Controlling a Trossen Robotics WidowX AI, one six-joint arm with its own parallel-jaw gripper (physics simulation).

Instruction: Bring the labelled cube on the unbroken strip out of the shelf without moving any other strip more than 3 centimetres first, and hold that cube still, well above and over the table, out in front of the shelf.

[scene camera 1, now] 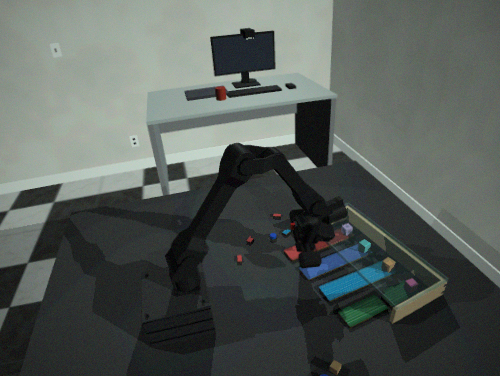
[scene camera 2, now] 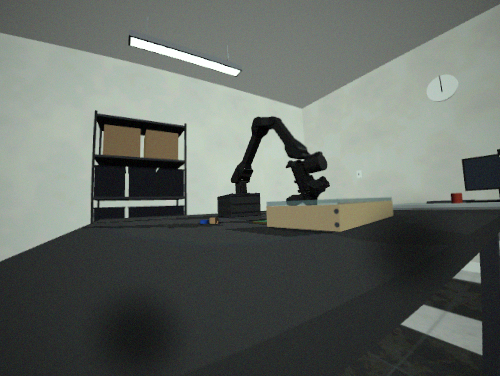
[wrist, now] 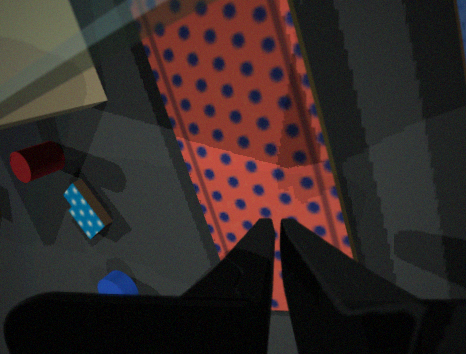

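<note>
The low wooden shelf [scene camera 1: 417, 303] [scene camera 2: 300, 215] has a see-through top. Four strips stick out of its front: red with blue dots [scene camera 1: 294, 252] [wrist: 242, 180], blue [scene camera 1: 317, 269], light blue [scene camera 1: 345, 287] and green [scene camera 1: 362, 311]. Inside are a lavender cube [scene camera 1: 347, 229], a teal cube [scene camera 1: 364, 245], an orange cube [scene camera 1: 389, 264] and a magenta cube [scene camera 1: 411, 283]. Their labels cannot be read, and which strip is unbroken cannot be told. My gripper [scene camera 1: 310, 258] [scene camera 2: 301, 200] [wrist: 275, 231] is shut and empty, its tips over the outer part of the red strip in the wrist view.
Left of the red strip in the wrist view lie a red cylinder [wrist: 37, 161], a light blue dotted block [wrist: 86, 211] and a blue piece [wrist: 118, 283]. Small red blocks [scene camera 1: 250, 240] [scene camera 1: 239, 258] lie toward the arm's base. A tan block [scene camera 1: 335, 367] [scene camera 2: 213, 220] lies beyond the green strip.
</note>
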